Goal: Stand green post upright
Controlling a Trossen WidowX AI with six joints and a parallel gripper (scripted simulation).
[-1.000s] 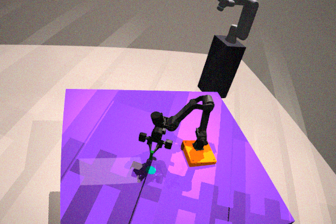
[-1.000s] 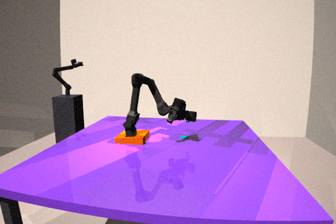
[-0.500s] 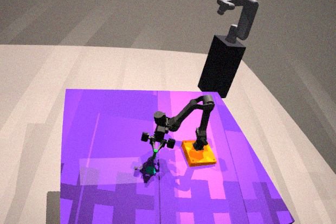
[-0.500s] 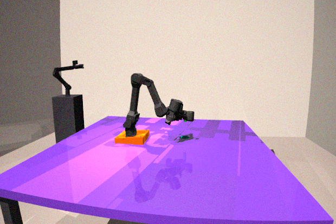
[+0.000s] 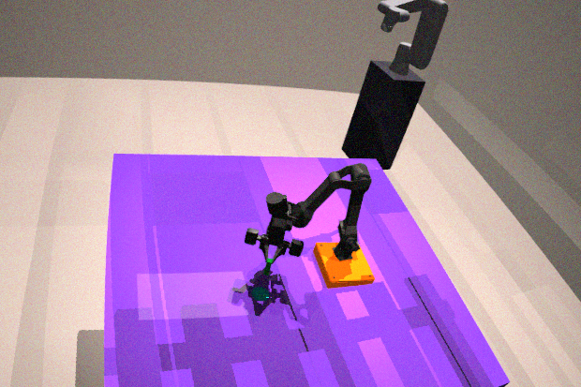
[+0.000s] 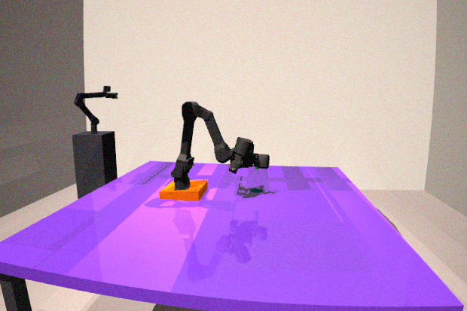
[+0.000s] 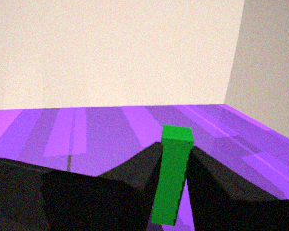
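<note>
Now: the cyan circle 160 mm below my gripper tip. From my gripper tip the other things lie so: green post (20 mm below).
</note>
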